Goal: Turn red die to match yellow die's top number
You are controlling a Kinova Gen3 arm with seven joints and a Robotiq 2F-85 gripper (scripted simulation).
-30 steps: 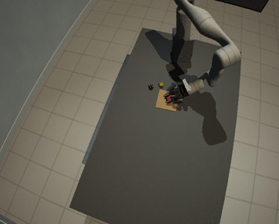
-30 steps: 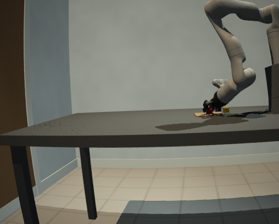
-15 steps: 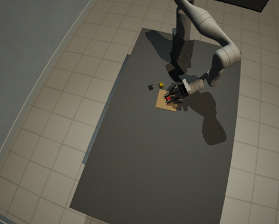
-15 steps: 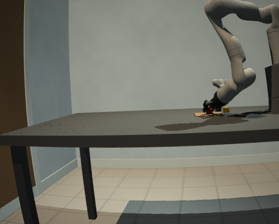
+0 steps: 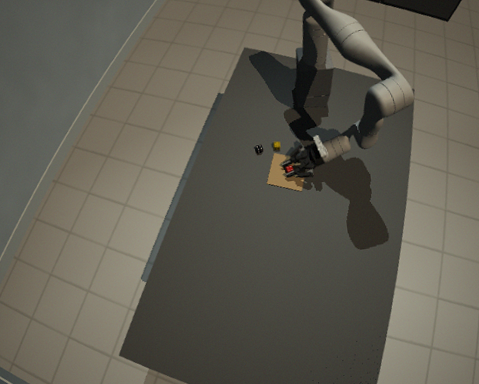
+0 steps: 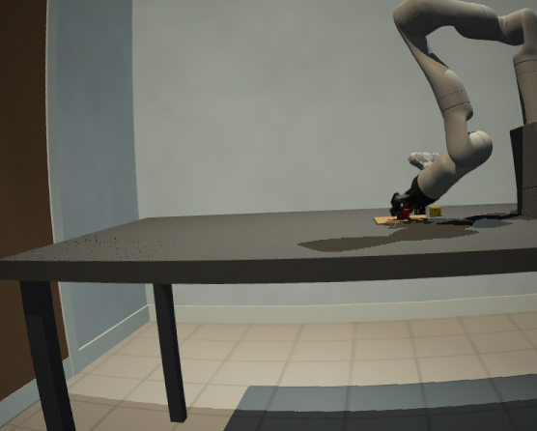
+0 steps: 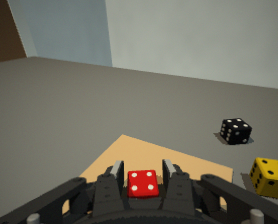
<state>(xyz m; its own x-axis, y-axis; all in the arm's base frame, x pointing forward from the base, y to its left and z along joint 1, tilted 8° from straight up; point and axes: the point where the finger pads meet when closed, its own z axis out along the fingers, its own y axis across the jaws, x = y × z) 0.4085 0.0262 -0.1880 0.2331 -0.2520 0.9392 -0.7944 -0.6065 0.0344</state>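
The red die lies 10 mm below my hand. From my hand the other things lie so: yellow die (90 mm behind, 80 mm to the right, 10 mm below); then tan mat (30 mm below); then black die (50 mm behind, 140 mm to the right, 10 mm below).
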